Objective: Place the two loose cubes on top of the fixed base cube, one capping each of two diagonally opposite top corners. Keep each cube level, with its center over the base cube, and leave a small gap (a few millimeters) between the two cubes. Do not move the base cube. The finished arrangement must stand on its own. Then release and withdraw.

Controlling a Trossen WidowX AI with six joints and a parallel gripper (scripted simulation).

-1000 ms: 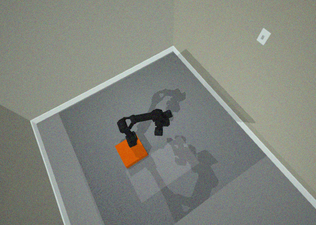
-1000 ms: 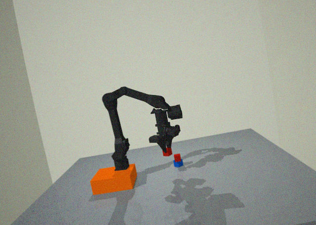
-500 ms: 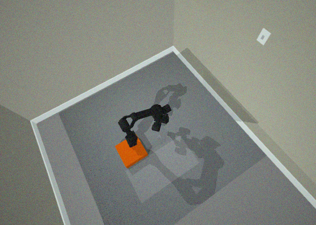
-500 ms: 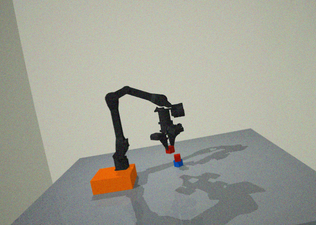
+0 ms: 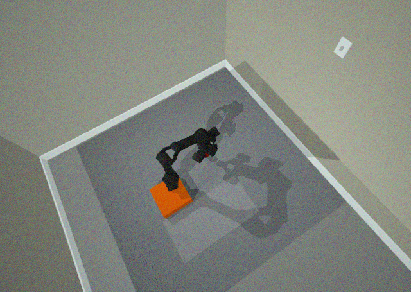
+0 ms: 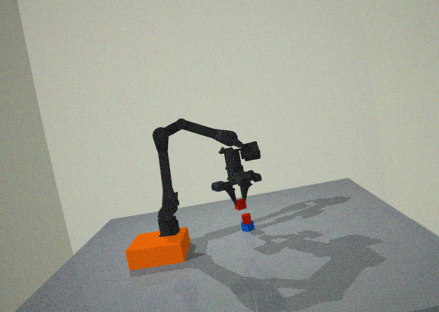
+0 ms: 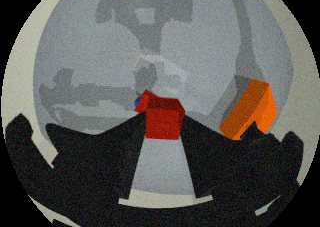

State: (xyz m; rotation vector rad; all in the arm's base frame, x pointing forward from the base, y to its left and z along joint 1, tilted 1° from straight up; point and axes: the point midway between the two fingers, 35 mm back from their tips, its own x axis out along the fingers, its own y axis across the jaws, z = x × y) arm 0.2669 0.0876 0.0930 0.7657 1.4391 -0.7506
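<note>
Right now my gripper tip is 100 mm above the blue cube, 40 mm to the right of it and 10 mm short of it.
</note>
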